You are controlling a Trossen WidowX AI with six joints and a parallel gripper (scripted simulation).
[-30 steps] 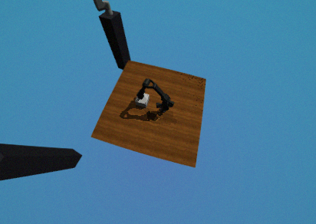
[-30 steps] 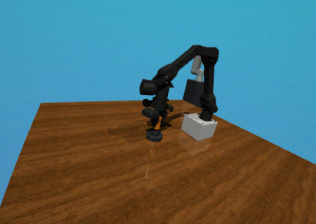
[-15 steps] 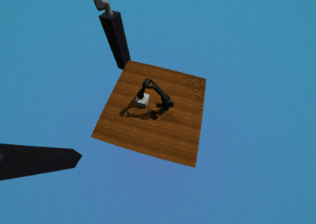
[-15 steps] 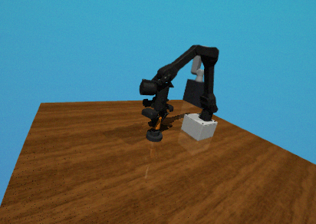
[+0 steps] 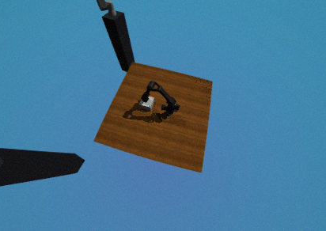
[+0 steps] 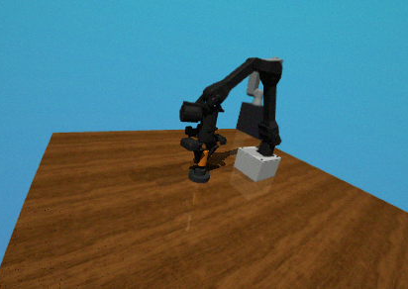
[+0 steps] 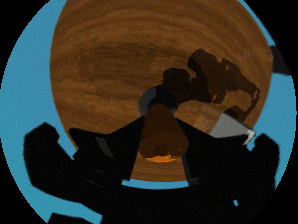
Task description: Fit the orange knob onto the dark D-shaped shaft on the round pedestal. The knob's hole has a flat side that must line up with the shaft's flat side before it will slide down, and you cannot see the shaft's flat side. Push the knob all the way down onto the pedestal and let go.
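My gripper tip is 2 cm below the orange knob. Round my gripper tip: round dark pedestal 4 cm below.
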